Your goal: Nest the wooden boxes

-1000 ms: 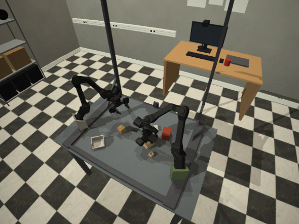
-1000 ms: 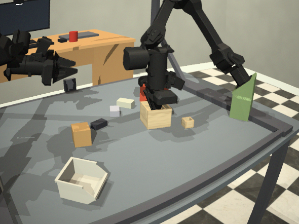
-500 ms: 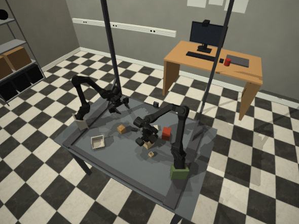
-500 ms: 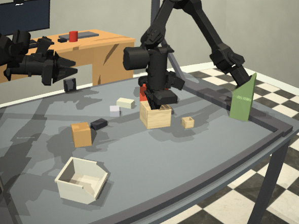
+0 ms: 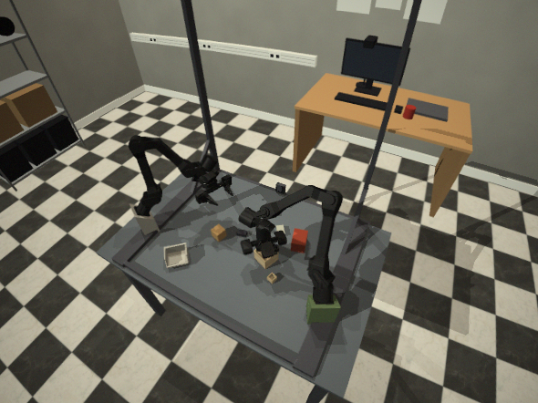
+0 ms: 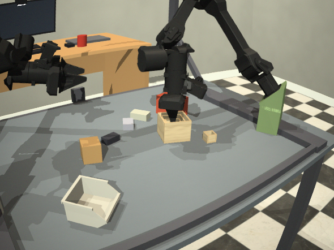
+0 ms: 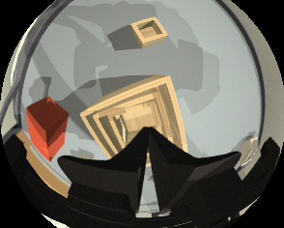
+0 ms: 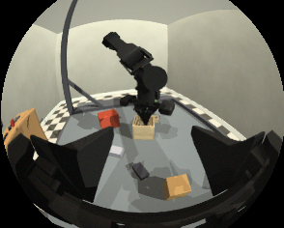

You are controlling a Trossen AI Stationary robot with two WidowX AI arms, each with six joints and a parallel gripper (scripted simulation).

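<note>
My right hand is 180 mm above the orange cube, 70 mm short of it and 10 mm to the right of it. Also, from my right hand: black block: 200 mm below, 100 mm to the left, 10 mm ahead; grey piece: 200 mm below, 190 mm to the left, 40 mm behind; cream block: 260 mm to the left, 200 mm below, 80 mm behind.
</note>
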